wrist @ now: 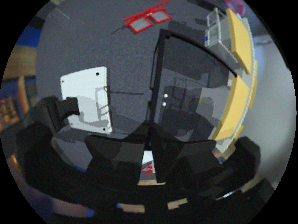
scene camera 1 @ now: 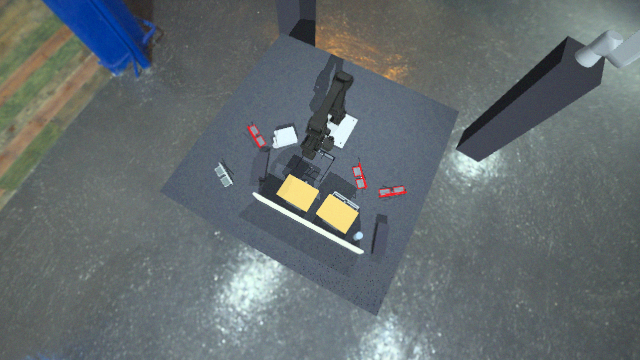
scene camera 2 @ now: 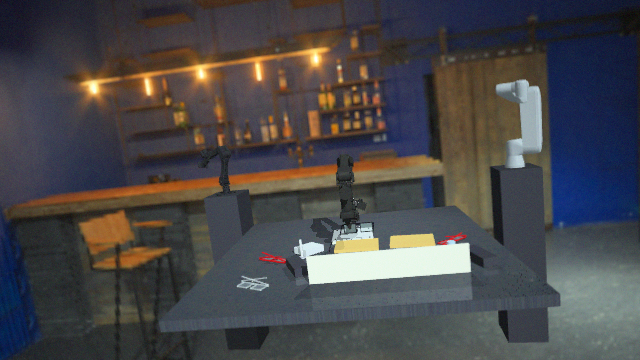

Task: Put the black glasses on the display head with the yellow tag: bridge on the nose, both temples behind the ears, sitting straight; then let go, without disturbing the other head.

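There's the gripper in the pictures, and a long white board too.
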